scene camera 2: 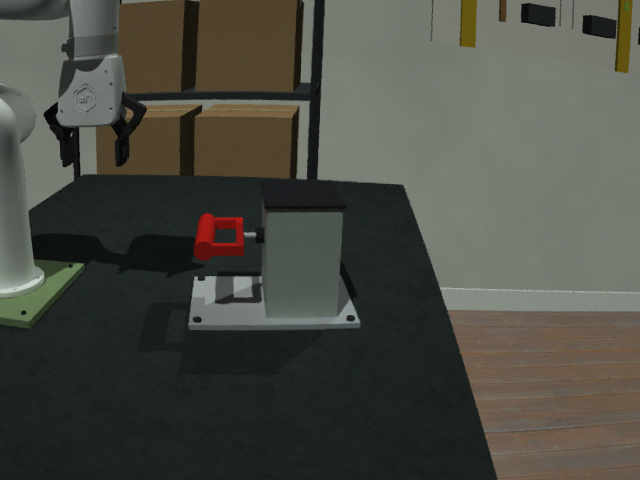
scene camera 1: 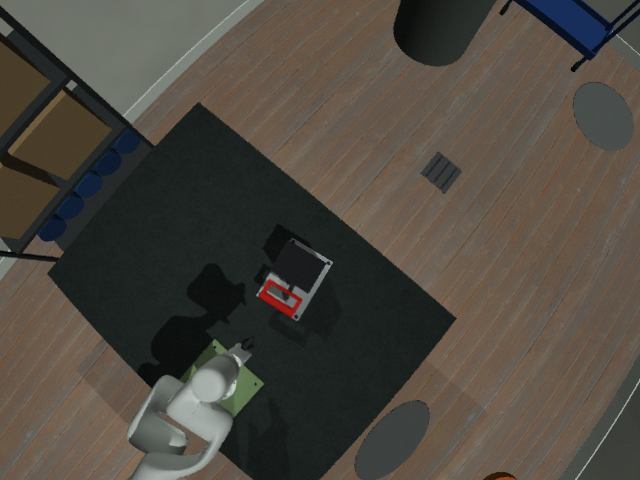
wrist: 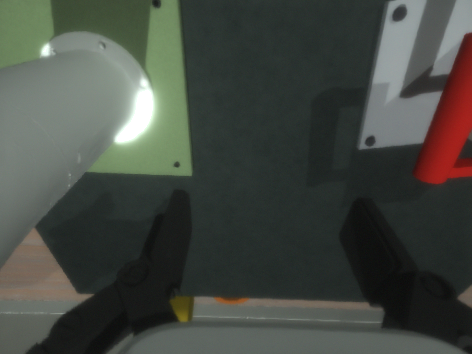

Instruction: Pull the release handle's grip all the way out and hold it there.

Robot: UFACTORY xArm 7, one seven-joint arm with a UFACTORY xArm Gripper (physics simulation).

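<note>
The release handle's red grip (scene camera 1: 277, 306) (scene camera 2: 205, 236) (wrist: 445, 115) is the round bar of a red rectangular frame. A short thin metal rod (scene camera 2: 249, 235) joins the frame to a black collar on the side of a pale box-shaped housing (scene camera 1: 302, 266) (scene camera 2: 302, 263) with a dark top. The housing stands upright on a light grey base plate (scene camera 1: 316, 289) (scene camera 2: 227, 320) (wrist: 400, 130). My gripper (scene camera 1: 248, 343) (scene camera 2: 93, 164) (wrist: 268, 213) is open and empty, fingers pointing down. In the second scene view it hangs left of the grip and higher, apart from it.
A green mounting plate (scene camera 1: 248, 387) (scene camera 2: 56, 289) (wrist: 172, 125) bears the arm's base on the dark table top (scene camera 1: 155, 206) (scene camera 2: 361, 413) (wrist: 270, 100). A shelf unit (scene camera 2: 314, 103) with cardboard boxes (scene camera 2: 248, 139) stands behind. A dark cylinder (scene camera 1: 439, 31) and a blue cart stand farther off.
</note>
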